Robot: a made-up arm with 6 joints. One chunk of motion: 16 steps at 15 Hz.
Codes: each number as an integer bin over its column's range. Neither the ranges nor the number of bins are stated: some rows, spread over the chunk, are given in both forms.
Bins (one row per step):
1: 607 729 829 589 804 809
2: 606 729 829 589 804 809
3: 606 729 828 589 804 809
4: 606 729 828 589 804 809
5: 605 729 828 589 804 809
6: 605 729 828 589 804 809
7: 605 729 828 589 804 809
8: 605 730 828 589 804 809
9: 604 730 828 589 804 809
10: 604 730 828 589 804 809
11: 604 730 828 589 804 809
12: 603 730 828 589 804 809
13: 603 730 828 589 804 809
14: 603 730 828 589 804 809
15: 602 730 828 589 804 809
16: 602 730 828 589 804 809
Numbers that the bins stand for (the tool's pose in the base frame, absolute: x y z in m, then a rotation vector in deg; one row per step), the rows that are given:
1: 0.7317 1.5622 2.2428 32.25 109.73 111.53
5: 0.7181 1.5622 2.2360 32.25 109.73 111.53
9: 0.7113 1.5690 2.2360 32.25 109.73 111.53
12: 0.7045 1.5690 2.2360 32.25 109.73 111.53
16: 0.6977 1.5690 2.2360 32.25 109.73 111.53
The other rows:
2: 0.7249 1.5622 2.2428 32.25 109.73 111.53
3: 0.7249 1.5622 2.2360 32.25 109.73 111.53
4: 0.7249 1.5622 2.2360 32.25 109.73 111.53
6: 0.7181 1.5622 2.2360 32.25 109.73 111.53
7: 0.7181 1.5622 2.2360 32.25 109.73 111.53
8: 0.7181 1.5690 2.2360 32.25 109.73 111.53
10: 0.7113 1.5690 2.2360 32.25 109.73 111.53
11: 0.7113 1.5690 2.2360 32.25 109.73 111.53
13: 0.7045 1.5690 2.2360 32.25 109.73 111.53
14: 0.7045 1.5690 2.2360 32.25 109.73 111.53
15: 0.6977 1.5690 2.2360 32.25 109.73 111.53

